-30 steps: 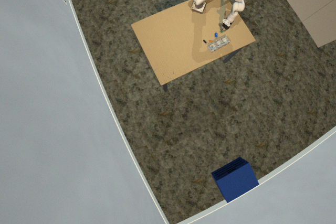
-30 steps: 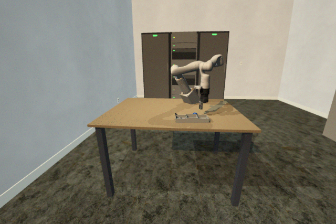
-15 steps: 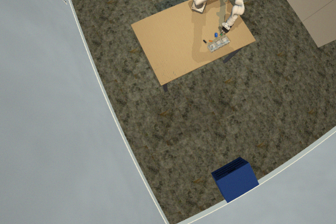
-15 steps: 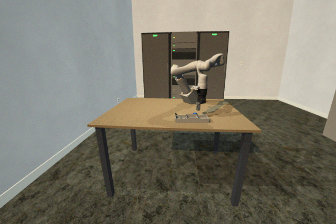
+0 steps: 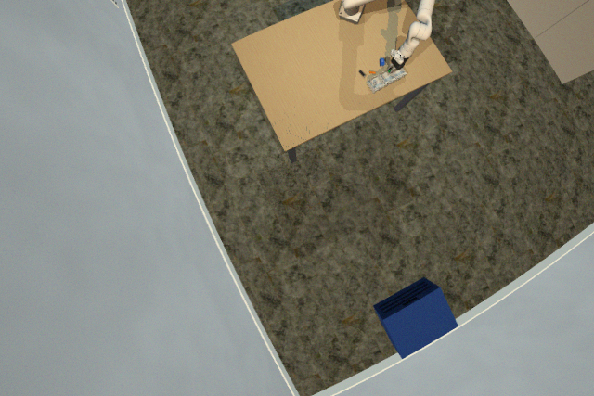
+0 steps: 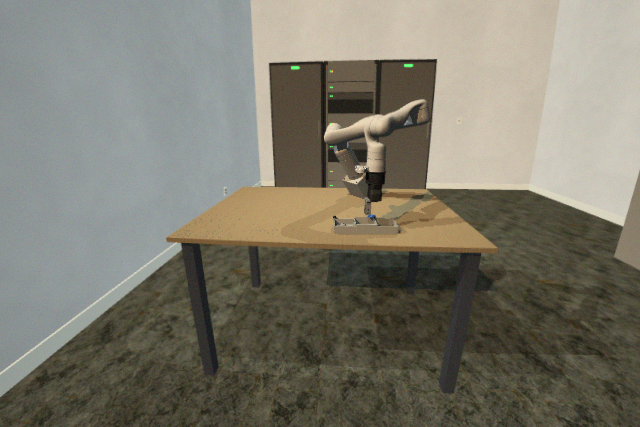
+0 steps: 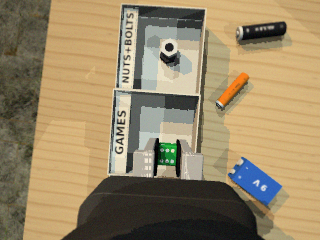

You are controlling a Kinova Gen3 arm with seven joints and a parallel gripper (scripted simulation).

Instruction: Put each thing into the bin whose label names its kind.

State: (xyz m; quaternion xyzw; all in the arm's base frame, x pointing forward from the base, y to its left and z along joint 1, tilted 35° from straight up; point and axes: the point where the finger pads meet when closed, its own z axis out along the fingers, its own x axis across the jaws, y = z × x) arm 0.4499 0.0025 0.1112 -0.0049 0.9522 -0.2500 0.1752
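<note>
Right now my hand is 90 mm to the left of the black part and 70 mm above it. From my hand the other things lie so: blue 9V battery: 80 mm behind, 40 mm to the left, 70 mm below; orange battery: 70 mm behind, 50 mm to the right, 80 mm below; green die: 10 mm below.
</note>
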